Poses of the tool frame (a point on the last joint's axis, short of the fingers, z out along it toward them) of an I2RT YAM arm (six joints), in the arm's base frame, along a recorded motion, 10 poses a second.
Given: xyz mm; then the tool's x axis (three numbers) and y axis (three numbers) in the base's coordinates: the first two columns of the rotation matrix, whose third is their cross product.
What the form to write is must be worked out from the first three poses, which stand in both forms.
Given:
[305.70 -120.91 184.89 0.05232 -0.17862 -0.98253 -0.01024 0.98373 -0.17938]
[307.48 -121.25 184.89 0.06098 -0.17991 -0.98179 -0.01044 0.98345 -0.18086]
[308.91 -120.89 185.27 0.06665 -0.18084 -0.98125 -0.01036 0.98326 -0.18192]
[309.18 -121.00 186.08 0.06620 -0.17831 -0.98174 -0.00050 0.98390 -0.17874]
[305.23 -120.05 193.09 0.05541 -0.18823 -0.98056 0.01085 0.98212 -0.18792]
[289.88 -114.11 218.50 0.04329 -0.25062 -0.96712 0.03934 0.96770 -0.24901]
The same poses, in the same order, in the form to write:
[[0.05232 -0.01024 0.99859], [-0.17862 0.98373 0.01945], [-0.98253 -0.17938 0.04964]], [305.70 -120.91 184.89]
[[0.06098 -0.01044 0.99808], [-0.17991 0.98345 0.02128], [-0.98179 -0.18086 0.05809]], [307.48 -121.25 184.89]
[[0.06665 -0.01036 0.99772], [-0.18084 0.98326 0.02229], [-0.98125 -0.18192 0.06366]], [308.91 -120.89 185.27]
[[0.06620 -0.00050 0.99781], [-0.17831 0.98390 0.01232], [-0.98174 -0.17874 0.06505]], [309.18 -121.00 186.08]
[[0.05541 0.01085 0.99840], [-0.18823 0.98212 -0.00023], [-0.98056 -0.18792 0.05646]], [305.23 -120.05 193.09]
[[0.04329 0.03934 0.99829], [-0.25062 0.96770 -0.02727], [-0.96712 -0.24901 0.05175]], [289.88 -114.11 218.50]

